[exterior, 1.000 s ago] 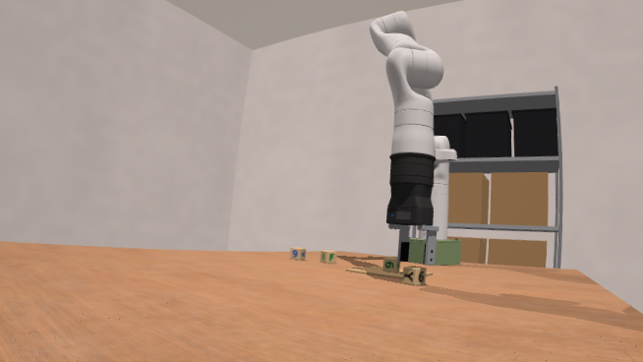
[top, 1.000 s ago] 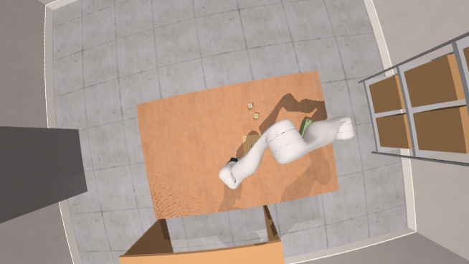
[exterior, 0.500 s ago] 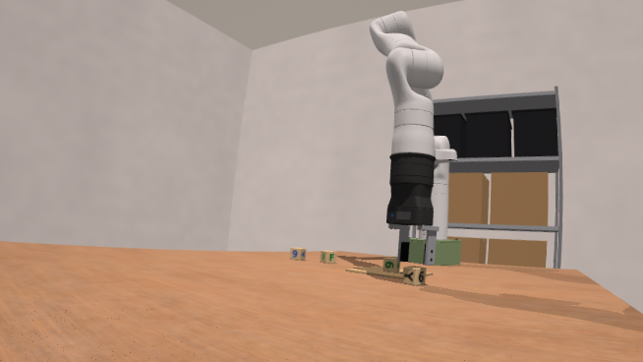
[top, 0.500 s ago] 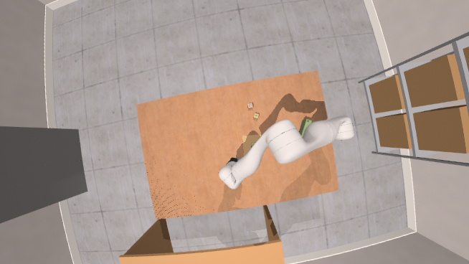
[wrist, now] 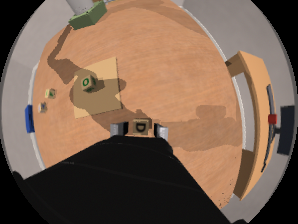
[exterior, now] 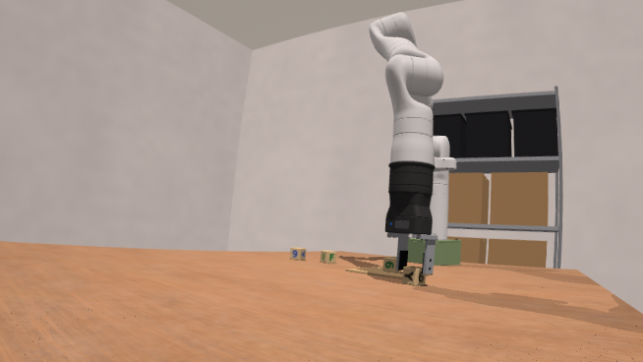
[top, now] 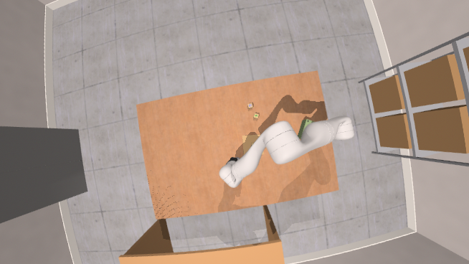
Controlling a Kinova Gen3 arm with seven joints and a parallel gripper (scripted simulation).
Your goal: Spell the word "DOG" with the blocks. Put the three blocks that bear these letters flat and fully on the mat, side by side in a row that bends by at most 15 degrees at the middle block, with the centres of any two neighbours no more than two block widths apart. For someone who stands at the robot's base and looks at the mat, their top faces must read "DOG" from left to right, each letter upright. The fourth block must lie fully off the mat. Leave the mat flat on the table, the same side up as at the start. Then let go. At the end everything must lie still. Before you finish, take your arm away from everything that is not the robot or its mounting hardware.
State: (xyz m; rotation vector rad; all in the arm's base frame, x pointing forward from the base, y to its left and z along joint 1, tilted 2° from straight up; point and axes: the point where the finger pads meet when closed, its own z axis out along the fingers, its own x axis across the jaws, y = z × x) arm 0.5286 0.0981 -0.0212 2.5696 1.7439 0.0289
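My gripper is now 13 cm past the wooden block, 9 cm to the left of it and 2 cm above it. From my hand the other things lie so: green-lettered block 19 cm behind, 28 cm to the right, 2 cm below; then tan mat 13 cm behind, 9 cm to the right, 4 cm below; then blue-lettered block 17 cm behind, 36 cm to the right, 2 cm below.
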